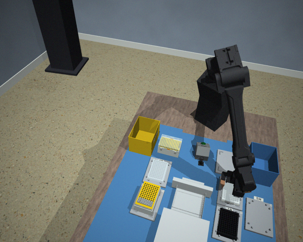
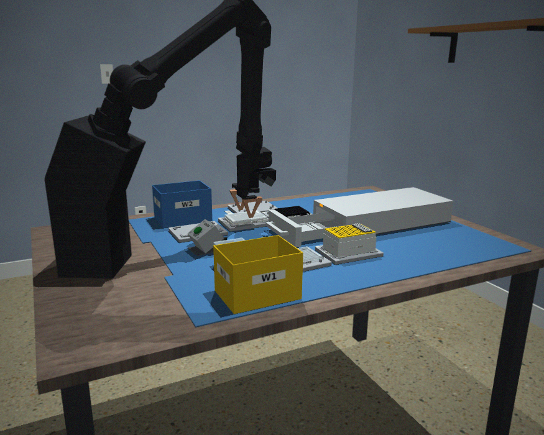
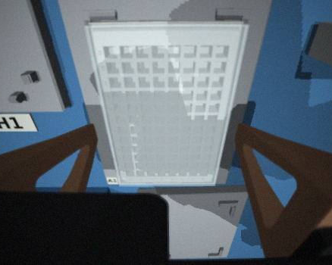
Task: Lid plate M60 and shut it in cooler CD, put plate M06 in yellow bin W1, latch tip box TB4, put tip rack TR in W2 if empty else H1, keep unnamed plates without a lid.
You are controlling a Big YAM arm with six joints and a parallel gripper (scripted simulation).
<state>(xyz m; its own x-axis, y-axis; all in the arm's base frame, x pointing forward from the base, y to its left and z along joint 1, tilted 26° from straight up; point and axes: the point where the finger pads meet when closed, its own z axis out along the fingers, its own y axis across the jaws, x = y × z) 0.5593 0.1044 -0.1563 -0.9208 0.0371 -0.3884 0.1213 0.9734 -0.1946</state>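
My hand is 2 cm above the clear plate lid. Also, from my hand: white assay plate: 2 cm below; then nest N3: 4 cm below; then home nest H1: 10 cm ahead, 12 cm to the left, 4 cm below.
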